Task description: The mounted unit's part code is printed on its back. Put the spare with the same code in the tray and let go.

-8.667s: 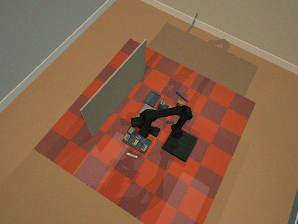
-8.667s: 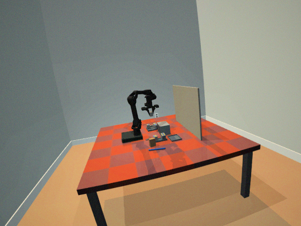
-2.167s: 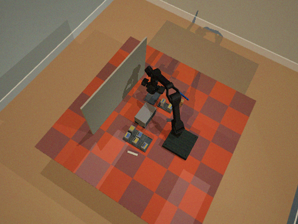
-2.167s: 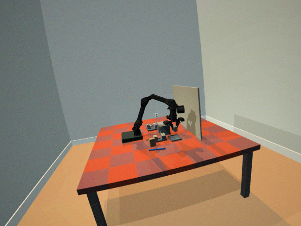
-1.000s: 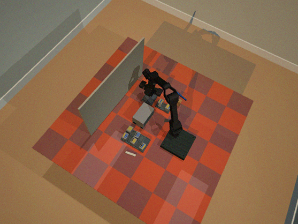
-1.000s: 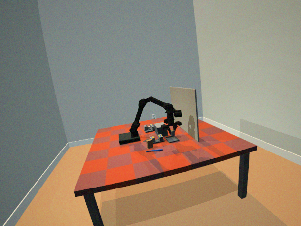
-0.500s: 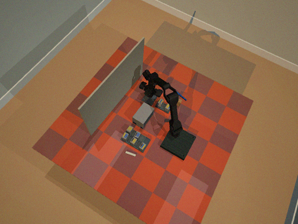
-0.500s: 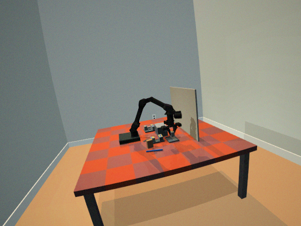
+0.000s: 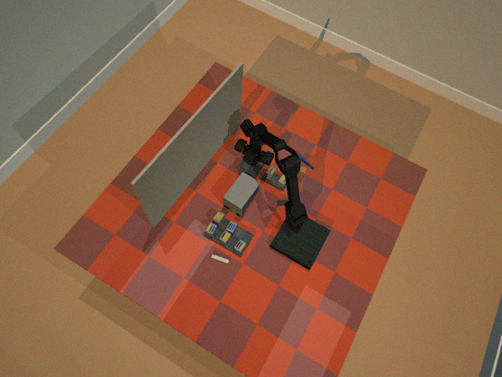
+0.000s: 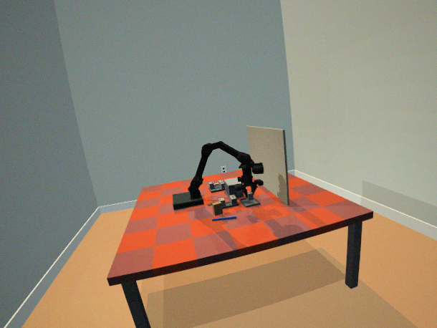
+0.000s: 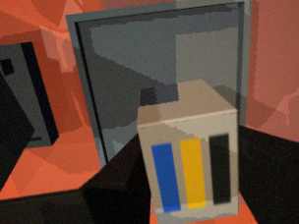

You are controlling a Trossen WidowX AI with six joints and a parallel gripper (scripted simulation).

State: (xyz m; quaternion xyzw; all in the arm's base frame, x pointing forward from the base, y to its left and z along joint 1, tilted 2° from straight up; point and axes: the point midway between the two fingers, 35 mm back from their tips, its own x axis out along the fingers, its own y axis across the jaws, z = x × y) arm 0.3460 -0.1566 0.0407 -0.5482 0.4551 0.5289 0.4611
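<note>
My gripper tip is 30 mm above the grey tray. From my gripper tip the other things lie so: brown box (220 mm behind, 90 mm to the right); then grey mounted unit (200 mm to the left, 70 mm behind, 20 mm above); then tan spare block (20 mm above).
</note>
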